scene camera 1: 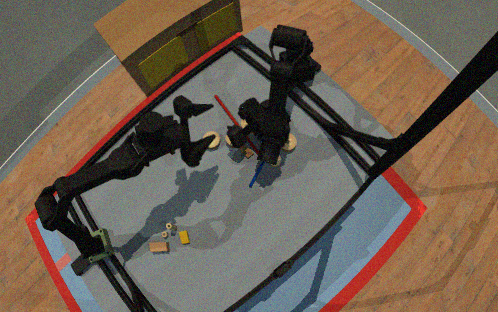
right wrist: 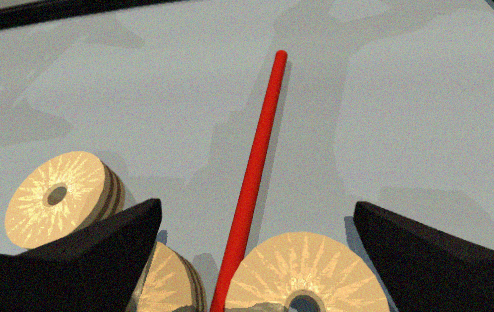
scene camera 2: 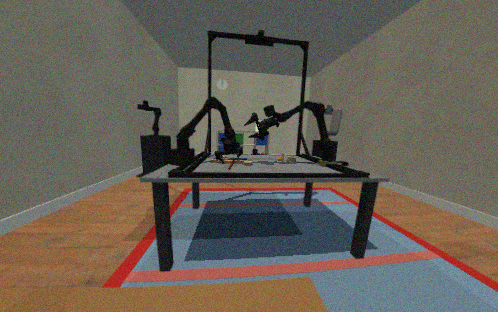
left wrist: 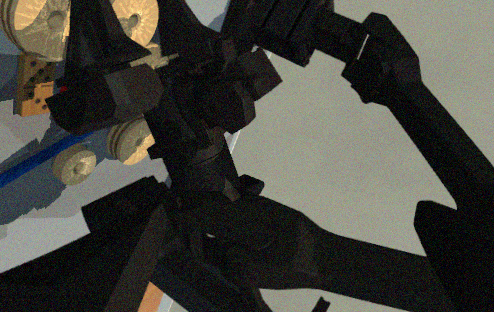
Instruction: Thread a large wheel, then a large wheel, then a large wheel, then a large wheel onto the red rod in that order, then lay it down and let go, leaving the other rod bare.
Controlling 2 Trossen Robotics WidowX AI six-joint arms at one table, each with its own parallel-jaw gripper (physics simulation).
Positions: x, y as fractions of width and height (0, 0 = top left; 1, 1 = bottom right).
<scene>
The left gripper (scene camera 1: 0.43, 0.39) is open, with nothing in its grasp. Also in view: a red rod (right wrist: 0.48, 0.77). Further things: the right gripper (scene camera 1: 0.48, 0.38).
The left gripper also shows in the left wrist view (left wrist: 0.59, 0.69). The right gripper is seen too in the right wrist view (right wrist: 0.53, 0.67).
</scene>
